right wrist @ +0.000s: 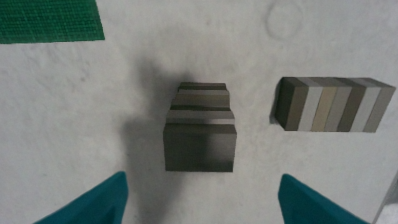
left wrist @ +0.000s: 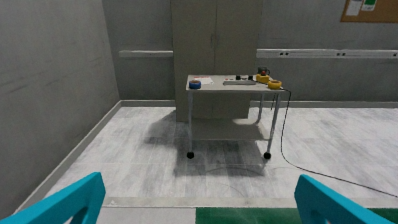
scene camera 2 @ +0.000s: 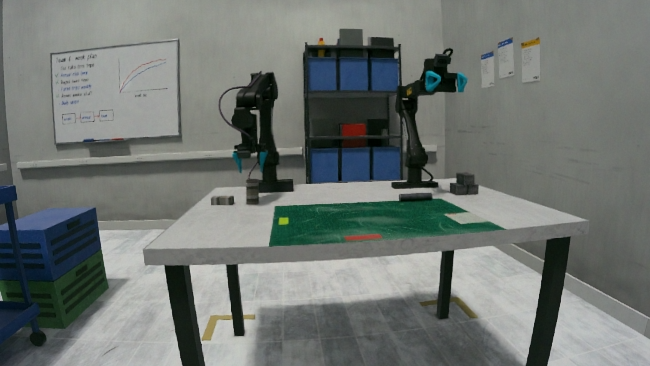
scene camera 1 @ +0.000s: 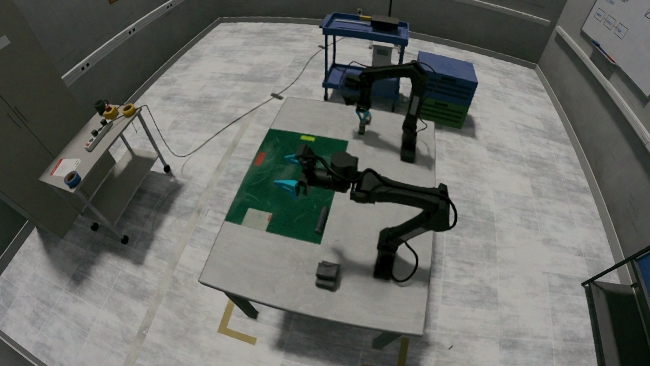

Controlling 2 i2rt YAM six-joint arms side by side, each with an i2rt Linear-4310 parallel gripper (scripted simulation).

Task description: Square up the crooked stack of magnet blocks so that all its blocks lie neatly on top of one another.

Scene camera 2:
my left gripper: 453, 79
green mat: 312, 224
